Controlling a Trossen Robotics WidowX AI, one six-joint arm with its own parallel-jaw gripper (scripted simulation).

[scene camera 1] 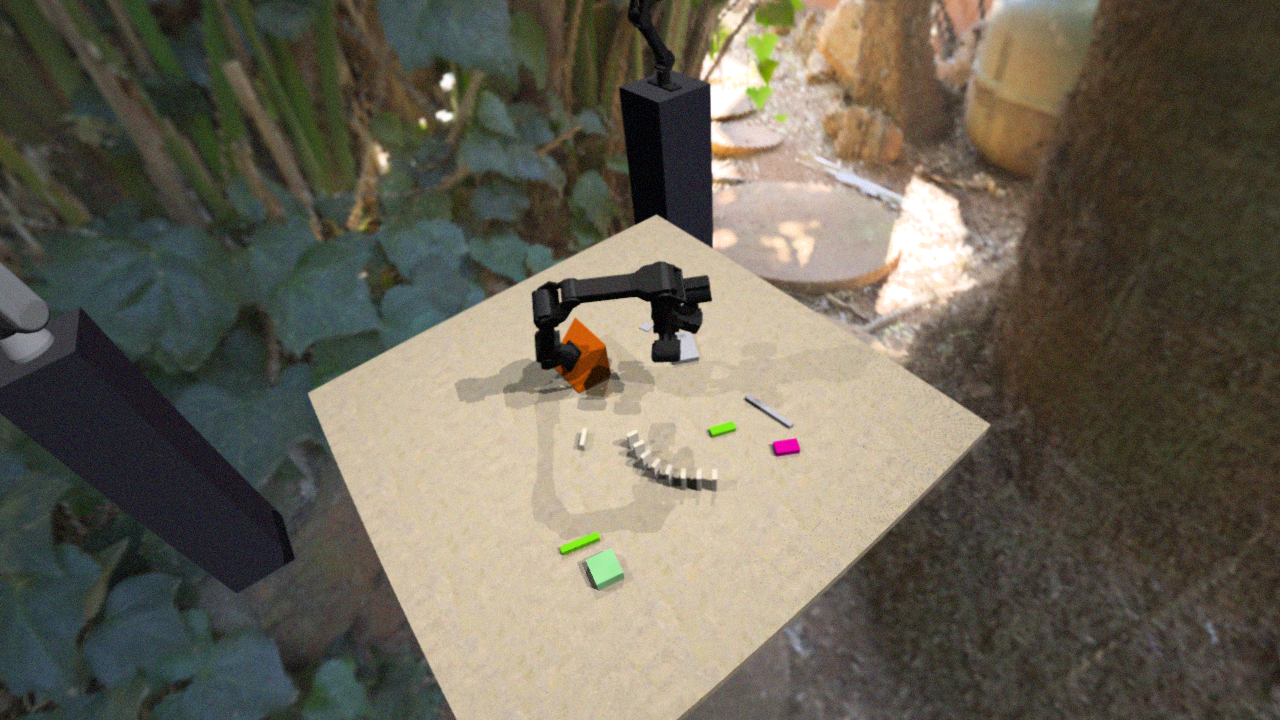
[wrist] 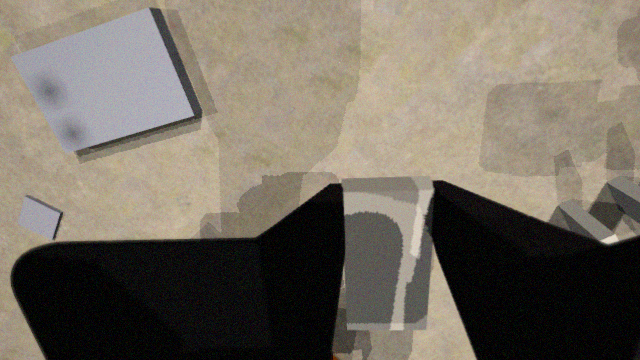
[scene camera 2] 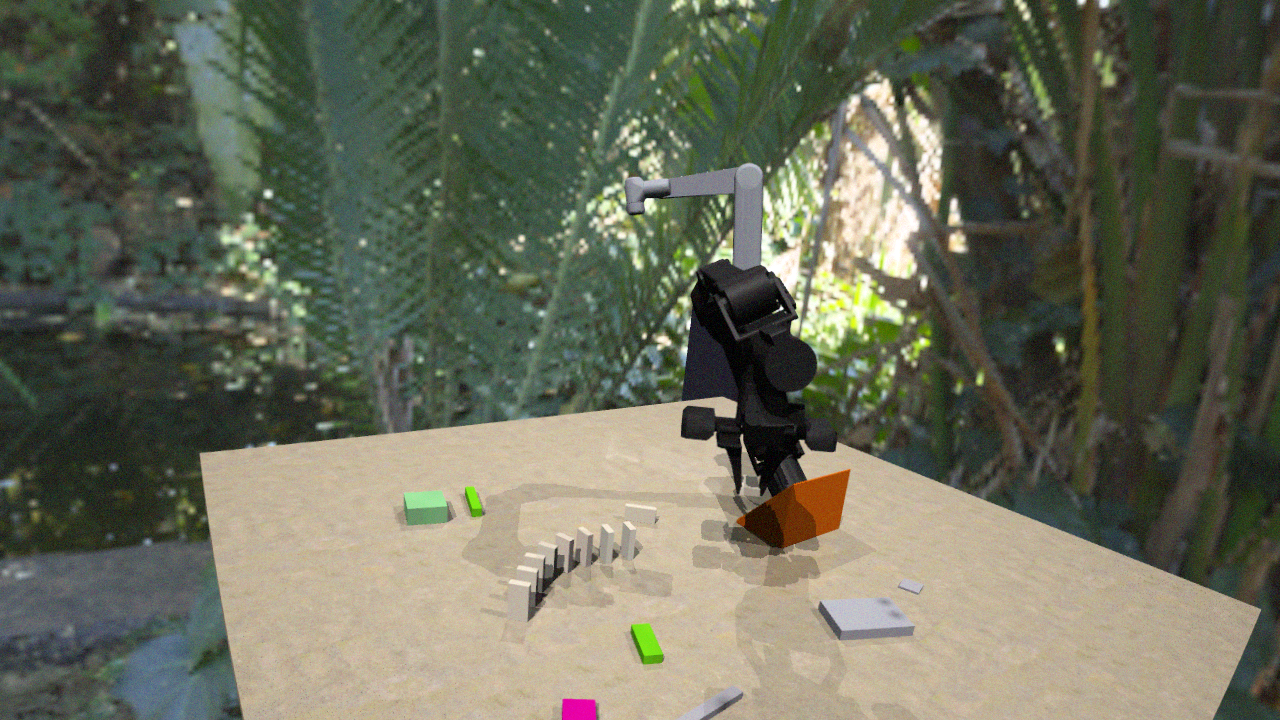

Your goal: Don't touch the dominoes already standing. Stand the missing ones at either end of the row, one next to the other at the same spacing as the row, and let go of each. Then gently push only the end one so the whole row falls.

Scene:
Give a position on a small grey tile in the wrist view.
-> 35,215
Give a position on a light green block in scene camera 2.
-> At 429,507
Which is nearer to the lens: the pale domino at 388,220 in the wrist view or the grey plate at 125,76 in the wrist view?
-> The pale domino.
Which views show my gripper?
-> Scene camera 1, the wrist view and scene camera 2: all of them.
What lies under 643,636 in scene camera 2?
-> A green bar.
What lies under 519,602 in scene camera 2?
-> A pale domino.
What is my gripper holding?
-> A pale domino.

